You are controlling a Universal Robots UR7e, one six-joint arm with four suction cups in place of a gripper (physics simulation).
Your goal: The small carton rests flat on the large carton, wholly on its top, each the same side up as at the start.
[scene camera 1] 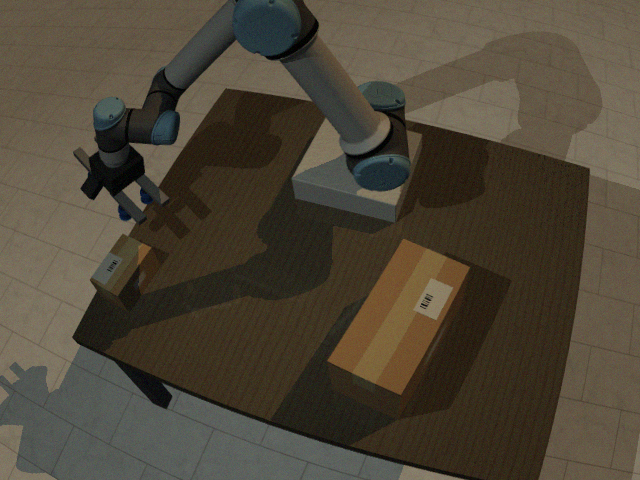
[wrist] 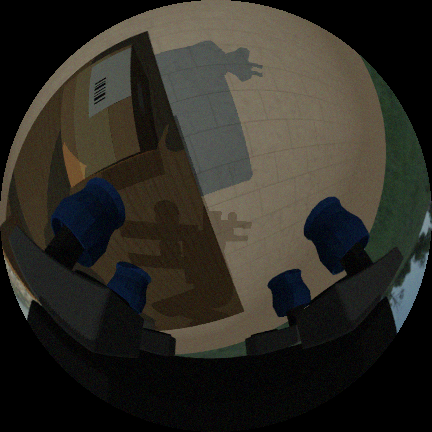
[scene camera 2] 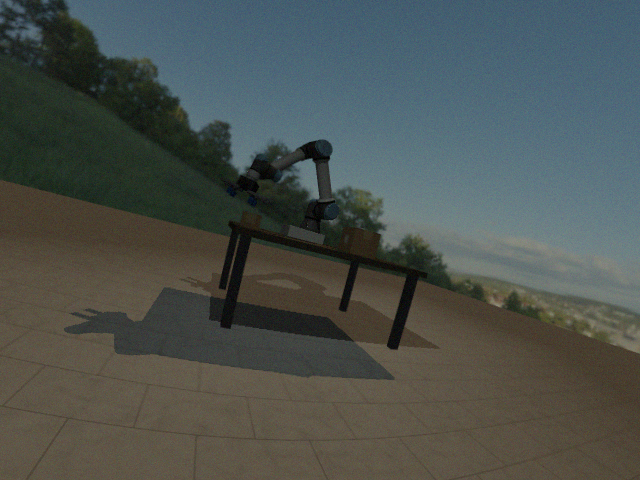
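Note:
The small carton stands at the left edge of the table, with a white barcode label on its top. The large orange-brown carton stands apart from it on the right part of the table, its taped and labelled top facing up with nothing on it. My gripper, with four blue suction cups, is open and holds nothing. It hangs in the air above and beyond the small carton, near the table's left edge, not touching it. In the wrist view the small carton is at upper left.
The dark wooden table carries both cartons and the white base block of the arm. The block stands at the back middle, between the cartons. The arm arches above it. Tiled floor lies past the table's edges.

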